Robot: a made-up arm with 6 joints. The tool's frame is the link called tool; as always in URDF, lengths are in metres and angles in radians.
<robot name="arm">
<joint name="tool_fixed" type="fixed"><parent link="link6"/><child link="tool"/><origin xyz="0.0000 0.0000 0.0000"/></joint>
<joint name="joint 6" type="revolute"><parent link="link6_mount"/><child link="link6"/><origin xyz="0.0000 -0.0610 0.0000"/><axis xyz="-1 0 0"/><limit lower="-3.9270" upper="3.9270"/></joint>
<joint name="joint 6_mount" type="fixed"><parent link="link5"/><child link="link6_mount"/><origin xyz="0.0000 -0.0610 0.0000"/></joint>
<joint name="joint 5" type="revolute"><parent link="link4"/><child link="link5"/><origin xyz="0.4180 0.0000 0.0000"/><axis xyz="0 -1 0"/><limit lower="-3.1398" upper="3.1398"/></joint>
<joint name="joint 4" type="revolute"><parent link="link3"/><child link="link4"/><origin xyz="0.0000 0.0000 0.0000"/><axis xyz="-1 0 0"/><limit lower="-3.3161" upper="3.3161"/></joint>
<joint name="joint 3" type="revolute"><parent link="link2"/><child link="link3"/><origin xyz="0.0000 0.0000 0.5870"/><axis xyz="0 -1 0"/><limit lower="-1.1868" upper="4.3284"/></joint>
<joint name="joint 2" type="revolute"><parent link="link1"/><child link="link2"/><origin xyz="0.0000 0.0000 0.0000"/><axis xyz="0 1 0"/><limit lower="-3.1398" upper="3.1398"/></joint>
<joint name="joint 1" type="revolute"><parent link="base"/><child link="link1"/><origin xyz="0.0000 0.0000 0.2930"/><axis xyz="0 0 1"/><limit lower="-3.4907" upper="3.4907"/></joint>
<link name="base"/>
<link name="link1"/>
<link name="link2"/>
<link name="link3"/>
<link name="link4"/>
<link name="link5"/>
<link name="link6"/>
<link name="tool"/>
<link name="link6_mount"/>
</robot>
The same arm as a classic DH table. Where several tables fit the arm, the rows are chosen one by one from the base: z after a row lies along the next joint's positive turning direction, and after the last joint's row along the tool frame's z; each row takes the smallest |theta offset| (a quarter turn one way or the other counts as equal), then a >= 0, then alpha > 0; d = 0 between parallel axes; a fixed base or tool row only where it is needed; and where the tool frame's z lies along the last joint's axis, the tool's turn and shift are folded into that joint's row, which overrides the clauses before.
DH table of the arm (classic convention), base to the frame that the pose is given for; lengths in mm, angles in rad. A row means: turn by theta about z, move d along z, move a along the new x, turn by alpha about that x. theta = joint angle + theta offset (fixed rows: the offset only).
joint 1: theta_offset 0; d 293; a 0; alpha -1.5708
joint 2: theta_offset -1.5708; d 0; a 587; alpha 3.1416
joint 3: theta_offset 0; d 0; a 0; alpha -1.5708
joint 4: theta_offset 0; d -418; a 0; alpha 1.5708
joint 5: theta_offset 0; d 122; a 0; alpha -1.5708
joint 6: theta_offset 1.5708; d 0; a 0; alpha 1.5708
tool (fixed): theta_offset -1.5708; d 0; a 0; alpha 0
Joint limits (rad, base to tool): -3.4907..3.4907 -3.1398..3.1398 -1.1868..4.3284 -3.3161..3.3161 -3.1398..3.1398 -3.927..3.927

